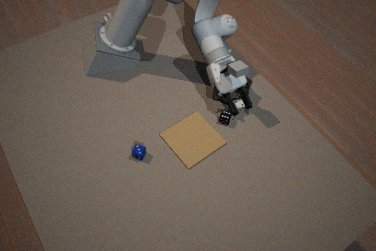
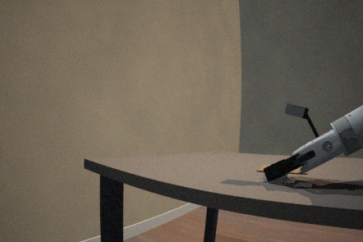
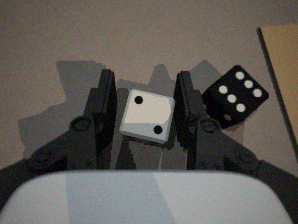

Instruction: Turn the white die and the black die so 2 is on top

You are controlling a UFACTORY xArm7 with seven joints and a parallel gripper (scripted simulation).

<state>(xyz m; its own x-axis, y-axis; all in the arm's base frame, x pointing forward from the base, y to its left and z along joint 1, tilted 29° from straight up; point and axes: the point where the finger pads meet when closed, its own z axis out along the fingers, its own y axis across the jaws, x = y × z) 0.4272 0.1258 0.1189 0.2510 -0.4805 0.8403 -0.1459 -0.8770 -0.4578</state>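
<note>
The white die is 10 mm below my hand and 10 mm behind it. The rest, counted from my hand: blue die: 330 mm to the right, 60 mm behind, 10 mm below; black die: 60 mm to the right, 10 mm below; tan mat: 180 mm to the right, 20 mm below, 10 mm behind.
</note>
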